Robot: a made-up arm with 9 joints.
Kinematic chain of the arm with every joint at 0, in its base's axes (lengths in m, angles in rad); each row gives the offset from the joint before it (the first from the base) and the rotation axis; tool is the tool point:
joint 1: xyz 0 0 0.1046 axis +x
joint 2: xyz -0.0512 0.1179 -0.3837 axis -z
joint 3: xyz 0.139 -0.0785 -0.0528 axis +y
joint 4: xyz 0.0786 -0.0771 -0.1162 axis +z
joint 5: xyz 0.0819 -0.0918 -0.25 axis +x
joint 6: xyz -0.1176 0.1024 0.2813 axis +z
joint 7: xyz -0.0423 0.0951 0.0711 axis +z
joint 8: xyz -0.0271 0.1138 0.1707 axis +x
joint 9: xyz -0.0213 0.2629 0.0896 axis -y
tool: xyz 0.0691 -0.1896 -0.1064
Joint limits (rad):
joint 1: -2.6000..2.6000
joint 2: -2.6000..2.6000
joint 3: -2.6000..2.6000
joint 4: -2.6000..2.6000
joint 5: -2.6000..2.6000
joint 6: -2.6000..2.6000
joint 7: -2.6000..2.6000
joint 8: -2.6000..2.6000
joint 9: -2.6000..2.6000
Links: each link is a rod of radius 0.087 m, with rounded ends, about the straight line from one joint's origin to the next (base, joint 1, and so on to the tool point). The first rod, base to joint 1, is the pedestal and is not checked.
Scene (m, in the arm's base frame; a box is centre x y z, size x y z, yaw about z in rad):
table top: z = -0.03
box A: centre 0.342 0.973 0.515 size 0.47 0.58 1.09 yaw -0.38
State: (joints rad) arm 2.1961 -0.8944 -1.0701 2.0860 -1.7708 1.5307 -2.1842 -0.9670 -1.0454
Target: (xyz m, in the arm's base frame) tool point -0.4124 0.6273 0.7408
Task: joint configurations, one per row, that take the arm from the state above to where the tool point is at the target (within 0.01 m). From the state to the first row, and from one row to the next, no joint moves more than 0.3 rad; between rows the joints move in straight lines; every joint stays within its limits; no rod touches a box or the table.
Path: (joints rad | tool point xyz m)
1: 2.1833 -1.1701 -1.2025 2.0990 -1.7975 1.4827 -2.2674 -1.0217 -1.0006 | 0.6077 0.2784 1.0896
2: 2.1705 -1.4458 -1.3348 2.1120 -1.8242 1.4346 -2.3505 -1.0763 -0.9558 | 0.4274 0.1056 1.2089
3: 2.1578 -1.7215 -1.4672 2.1250 -1.8509 1.3866 -2.4337 -1.1310 -0.9109 | 0.1903 -0.0273 1.2672
4: 2.1450 -1.9972 -1.5995 2.1381 -1.8777 1.3385 -2.5168 -1.1856 -0.8661 | -0.0724 -0.1140 1.2542
5: 2.1322 -2.2729 -1.7319 2.1511 -1.9044 1.2905 -2.6000 -1.2403 -0.8213 | -0.3284 -0.1559 1.1692
6: 2.0279 -2.2435 -1.6819 1.8533 -1.7375 1.2645 -2.6000 -1.1246 -0.8550 | -0.3220 0.1094 1.1807
7: 1.9236 -2.2140 -1.6320 1.5555 -1.5706 1.2385 -2.6000 -1.0089 -0.8887 | -0.3394 0.3544 1.0975
8: 1.8192 -2.1846 -1.5821 1.2577 -1.4037 1.2125 -2.6000 -0.8932 -0.9224 | -0.3736 0.5362 0.9383
9: 1.7149 -2.1551 -1.5322 0.9599 -1.2368 1.1865 -2.6000 -0.7775 -0.9560 | -0.4124 0.6273 0.7408

